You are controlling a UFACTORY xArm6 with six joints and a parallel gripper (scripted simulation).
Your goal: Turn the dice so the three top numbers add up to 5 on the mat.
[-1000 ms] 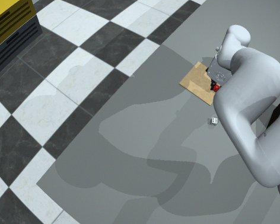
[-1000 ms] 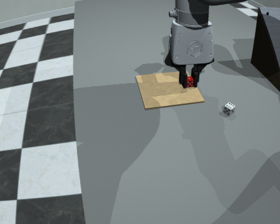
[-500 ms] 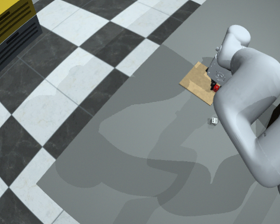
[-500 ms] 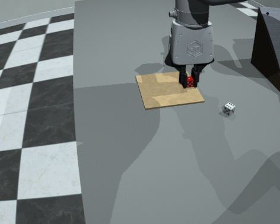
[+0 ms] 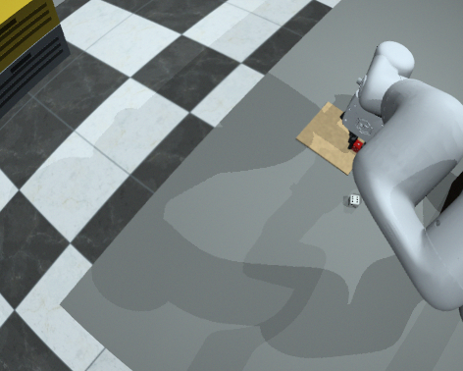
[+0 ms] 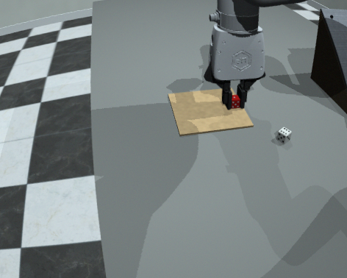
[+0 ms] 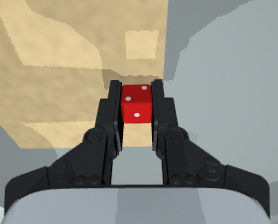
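My hand is 10 mm above the red die. From my hand the other things lie so: white die 110 mm to the left, 70 mm behind, 20 mm below; then tan mat 50 mm ahead, 20 mm below; then black die 110 mm to the right, 20 mm below, 10 mm ahead.
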